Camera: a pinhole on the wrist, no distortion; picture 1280 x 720 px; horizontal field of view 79.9 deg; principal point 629.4 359.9 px. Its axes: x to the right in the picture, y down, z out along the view. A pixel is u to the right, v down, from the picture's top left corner.
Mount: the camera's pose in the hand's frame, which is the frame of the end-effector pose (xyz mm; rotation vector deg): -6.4 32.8 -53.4 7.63 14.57 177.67
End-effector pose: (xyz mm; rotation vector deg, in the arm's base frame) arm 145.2 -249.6 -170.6 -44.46 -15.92 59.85
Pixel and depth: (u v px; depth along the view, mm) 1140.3 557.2 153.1
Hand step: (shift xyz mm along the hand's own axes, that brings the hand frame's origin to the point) -95.8 22.0 112.1
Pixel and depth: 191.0 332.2 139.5
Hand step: 85.6 57.6 76.3
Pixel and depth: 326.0 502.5 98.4
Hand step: 40.7 29.2 43.1
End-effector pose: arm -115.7 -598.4 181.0 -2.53 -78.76 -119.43
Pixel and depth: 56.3 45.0 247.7
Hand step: 202.4 167.1 158.0
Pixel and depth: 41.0 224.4 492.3
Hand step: 416.0 185.4 384.8
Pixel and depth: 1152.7 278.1 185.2
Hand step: -116.1 86.6 135.9
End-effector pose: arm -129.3 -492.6 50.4 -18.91 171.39 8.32
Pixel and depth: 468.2 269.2 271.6
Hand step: 75.1 106.5 203.6
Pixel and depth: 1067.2 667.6 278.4
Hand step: -143.2 -27.4 251.9
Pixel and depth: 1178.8 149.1 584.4
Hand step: -370.6 300.6 529.5
